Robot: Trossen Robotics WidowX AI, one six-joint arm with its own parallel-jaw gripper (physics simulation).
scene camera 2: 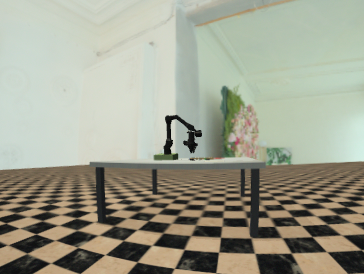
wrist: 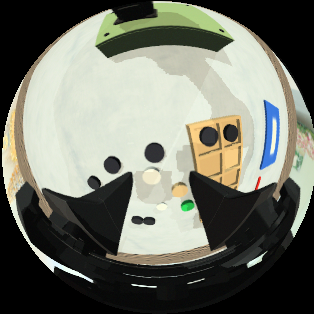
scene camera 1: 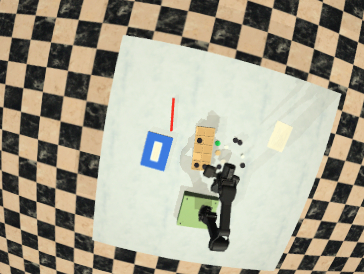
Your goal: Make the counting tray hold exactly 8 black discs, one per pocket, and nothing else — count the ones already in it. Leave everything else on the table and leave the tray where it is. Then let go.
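The tan counting tray (scene camera 1: pixel 207 150) (wrist: pixel 193 145) lies left of the loose discs in scene camera 1. Two black discs (wrist: pixel 209 136) (wrist: pixel 230 132) sit in its end pockets nearest the arm base; another black disc (scene camera 1: pixel 199 140) sits farther along. Loose black discs (wrist: pixel 154 152) (wrist: pixel 112 165) (wrist: pixel 94 182) lie beside the tray. Two more black discs (scene camera 1: pixel 235 140) (scene camera 1: pixel 240 142) (wrist: pixel 137 219) (wrist: pixel 149 220) lie close together. My gripper (scene camera 1: pixel 219 172) (scene camera 2: pixel 192 151) (wrist: pixel 160 175) is open and empty above the table, beside the tray. Its right finger hides part of the tray in the wrist view.
Near the tray lie a green disc (scene camera 1: pixel 217 143) (wrist: pixel 187 205), a tan disc (wrist: pixel 179 189) and a cream disc (wrist: pixel 151 176). A blue frame (scene camera 1: pixel 148 150) (wrist: pixel 266 145), red stick (scene camera 1: pixel 172 114) and cream card (scene camera 1: pixel 280 136) lie farther out. The green base block (scene camera 1: pixel 189 212) (wrist: pixel 165 37) bears the arm.
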